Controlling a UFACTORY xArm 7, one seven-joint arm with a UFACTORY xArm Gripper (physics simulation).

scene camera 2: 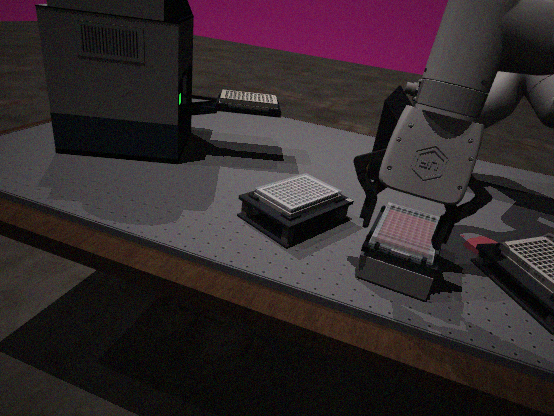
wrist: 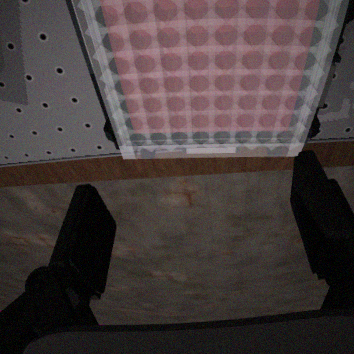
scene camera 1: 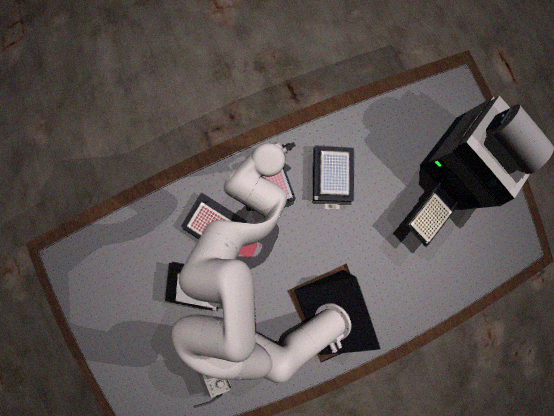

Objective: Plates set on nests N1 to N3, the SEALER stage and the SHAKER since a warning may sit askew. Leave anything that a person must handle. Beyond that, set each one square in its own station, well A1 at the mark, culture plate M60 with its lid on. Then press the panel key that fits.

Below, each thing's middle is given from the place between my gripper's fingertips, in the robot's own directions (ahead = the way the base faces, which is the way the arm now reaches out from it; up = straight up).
Right now the shaker station (scene camera 2: 396,270) is 70 mm behind my hand, 50 mm below it and 10 mm to the left of it. The rest, counted from my hand: cream plate (scene camera 1: 432,215) 400 mm to the right, 340 mm behind, 40 mm above.
